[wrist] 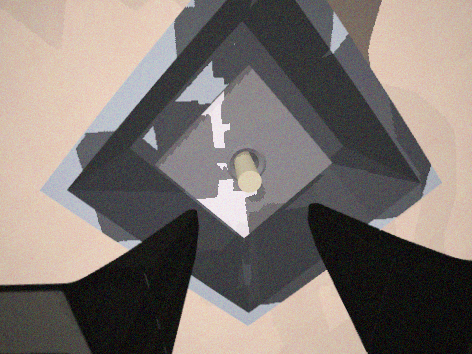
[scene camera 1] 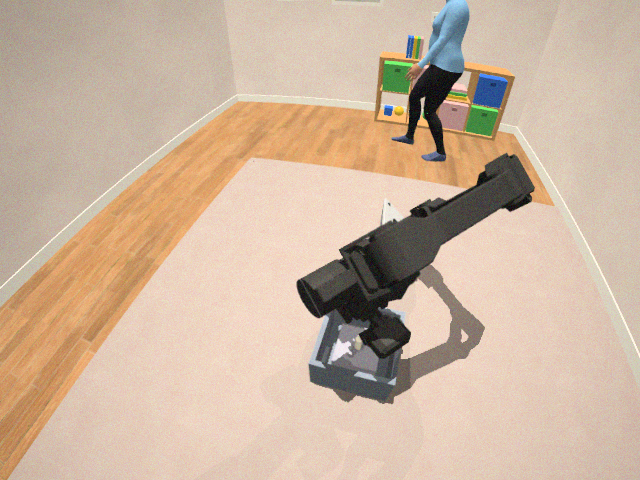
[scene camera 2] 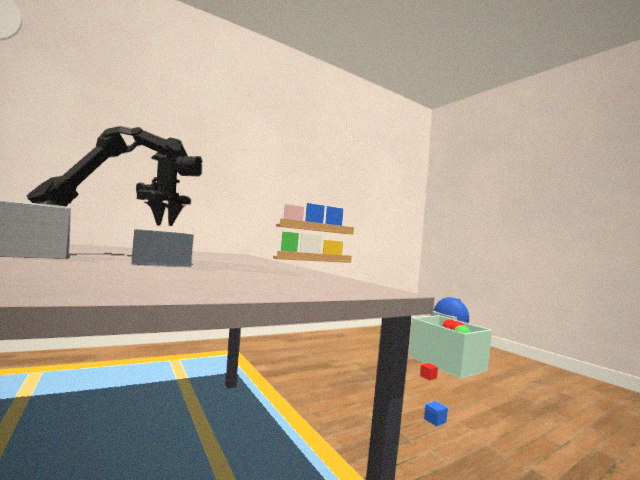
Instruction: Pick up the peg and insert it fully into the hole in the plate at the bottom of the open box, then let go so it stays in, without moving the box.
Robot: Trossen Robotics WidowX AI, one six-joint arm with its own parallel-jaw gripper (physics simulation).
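Frame: origin at the arm's base, x right, y ahead, z up, level; millimetres.
Seen in the pictures: gripper, fingertip midpoint: [wrist: 253, 215] [scene camera 1: 357, 332] [scene camera 2: 164, 226]; arm's base, origin of the base link: [scene camera 2: 42, 221].
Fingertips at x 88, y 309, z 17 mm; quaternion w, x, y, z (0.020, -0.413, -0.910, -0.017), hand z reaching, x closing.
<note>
Pixels of each thing's middle, then the offset from my fingertips to it. Level surfaces: height alone.
- pale yellow peg, body centre: [wrist: 243, 161] [scene camera 1: 357, 348] dx -6, dy -2, dz -68 mm
- grey plate, body centre: [wrist: 242, 154] [scene camera 1: 357, 351] dx -7, dy -2, dz -82 mm
- open box, body centre: [wrist: 244, 159] [scene camera 1: 358, 348] [scene camera 2: 161, 247] dx -7, dy -2, dz -67 mm
- pale table top, its level: dz -116 mm
The pale yellow peg [scene camera 1: 358, 342] [wrist: 247, 172] stands in the hole of the grey plate [wrist: 290, 145] at the bottom of the open box [scene camera 1: 353, 380] [scene camera 2: 162, 248] [wrist: 132, 85]. In the wrist view its upper part sticks up out of the hole and its top appears toward the fingers. How deep its lower end sits is hidden. My gripper [scene camera 2: 164, 224] [wrist: 253, 215] is open and empty, pointing down above the box, with its fingertips a little above the rim in scene camera 2. In scene camera 1 the arm hides part of the box.
The box stands on the pale table top [scene camera 1: 206, 310] [scene camera 2: 289, 286]. The grey block [scene camera 2: 36, 229] under the arm's base stands left of the box in scene camera 2. The box walls surround the plate and peg. A person [scene camera 1: 449, 41] stands beyond the table.
</note>
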